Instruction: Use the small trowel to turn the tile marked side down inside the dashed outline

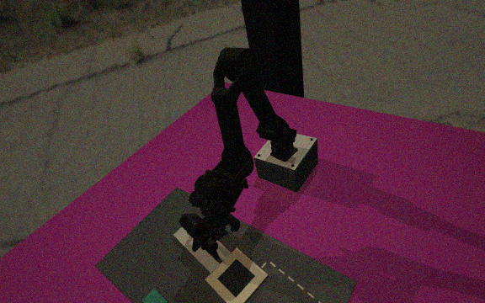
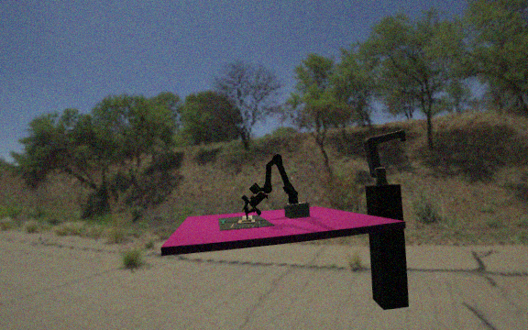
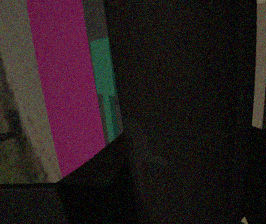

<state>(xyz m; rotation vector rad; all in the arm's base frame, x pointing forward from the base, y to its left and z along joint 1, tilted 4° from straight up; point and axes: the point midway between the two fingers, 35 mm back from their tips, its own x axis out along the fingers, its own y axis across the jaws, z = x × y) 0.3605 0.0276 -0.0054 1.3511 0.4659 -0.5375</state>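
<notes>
Right now my gripper tip is 10 mm short of the dark grey mat, 40 mm to the right of it and 70 mm above it. Also, from my gripper tip: dark trowel 30 mm behind, 10 mm below; tile 30 mm behind, 110 mm to the left, 50 mm below; teal patch 150 mm ahead, 50 mm to the left, 50 mm below.
</notes>
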